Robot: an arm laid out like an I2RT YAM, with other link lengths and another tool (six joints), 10 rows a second.
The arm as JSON. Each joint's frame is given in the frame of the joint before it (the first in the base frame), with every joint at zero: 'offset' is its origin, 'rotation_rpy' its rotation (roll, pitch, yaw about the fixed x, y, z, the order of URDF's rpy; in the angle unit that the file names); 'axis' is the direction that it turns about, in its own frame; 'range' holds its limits. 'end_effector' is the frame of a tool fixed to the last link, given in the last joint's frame.
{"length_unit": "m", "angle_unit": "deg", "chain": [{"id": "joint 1", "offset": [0.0, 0.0, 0.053], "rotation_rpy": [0.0, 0.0, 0.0], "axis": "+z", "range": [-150.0, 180.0]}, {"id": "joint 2", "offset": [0.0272, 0.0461, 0.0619], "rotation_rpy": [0.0, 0.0, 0.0], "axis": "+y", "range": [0.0, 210.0]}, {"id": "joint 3", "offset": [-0.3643, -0.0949, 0.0], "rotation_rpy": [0.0, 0.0, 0.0], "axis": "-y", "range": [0.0, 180.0]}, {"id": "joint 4", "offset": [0.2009, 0.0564, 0.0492], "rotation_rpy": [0.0, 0.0, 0.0], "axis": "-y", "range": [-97.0, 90.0]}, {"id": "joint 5", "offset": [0.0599, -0.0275, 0.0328], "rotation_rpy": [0.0, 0.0, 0.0], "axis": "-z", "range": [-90.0, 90.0]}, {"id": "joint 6", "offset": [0.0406, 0.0, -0.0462], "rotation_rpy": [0.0, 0.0, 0.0], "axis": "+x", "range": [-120.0, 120.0]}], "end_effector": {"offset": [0.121, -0.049, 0.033], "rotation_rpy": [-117.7, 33.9, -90.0]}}
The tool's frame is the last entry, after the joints.
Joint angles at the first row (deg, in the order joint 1, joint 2, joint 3, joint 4, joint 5, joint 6):
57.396 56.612 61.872 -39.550 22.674 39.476
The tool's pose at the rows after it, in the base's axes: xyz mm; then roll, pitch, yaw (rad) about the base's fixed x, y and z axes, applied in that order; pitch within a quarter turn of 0, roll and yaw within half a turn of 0:
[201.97, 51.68, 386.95, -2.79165, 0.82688, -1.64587]
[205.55, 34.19, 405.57, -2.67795, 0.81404, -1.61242]
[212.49, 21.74, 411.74, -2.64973, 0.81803, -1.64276]
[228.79, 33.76, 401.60, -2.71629, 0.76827, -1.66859]
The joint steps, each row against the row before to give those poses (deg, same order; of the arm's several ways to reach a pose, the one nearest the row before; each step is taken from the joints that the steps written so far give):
-1.576 -2.730 1.494 0.351 0.615 -4.923
-4.730 -1.058 1.228 1.490 0.262 -4.925
-9.028 0.435 0.270 2.282 -5.252 -3.431
-4.000 3.770 -0.001 0.538 -4.674 -2.459

